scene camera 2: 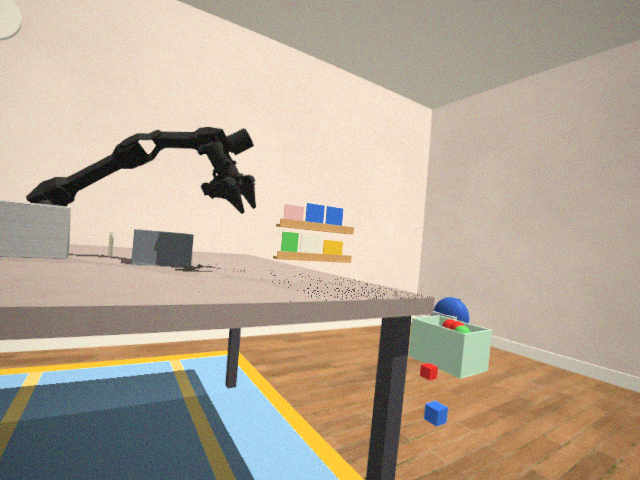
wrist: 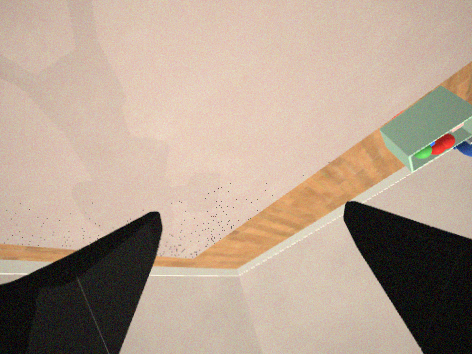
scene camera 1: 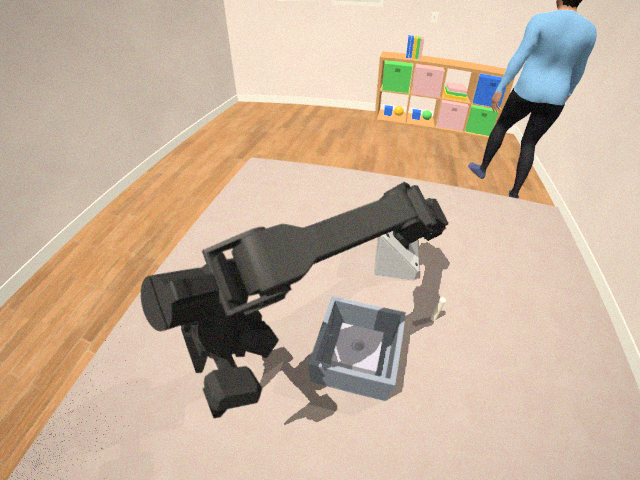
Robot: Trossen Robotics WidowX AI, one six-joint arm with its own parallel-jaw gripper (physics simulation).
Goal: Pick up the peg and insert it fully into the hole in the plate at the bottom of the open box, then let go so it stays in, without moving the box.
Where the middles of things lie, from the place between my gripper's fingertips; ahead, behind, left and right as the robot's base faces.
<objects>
The blue-grey box (scene camera 1: 379,386) lies 22 cm to the left of my hand, 18 cm behind it and 13 cm below it. Also, from my hand: grey plate (scene camera 1: 357,348) (22 cm to the left, 18 cm behind, 15 cm below).
</objects>
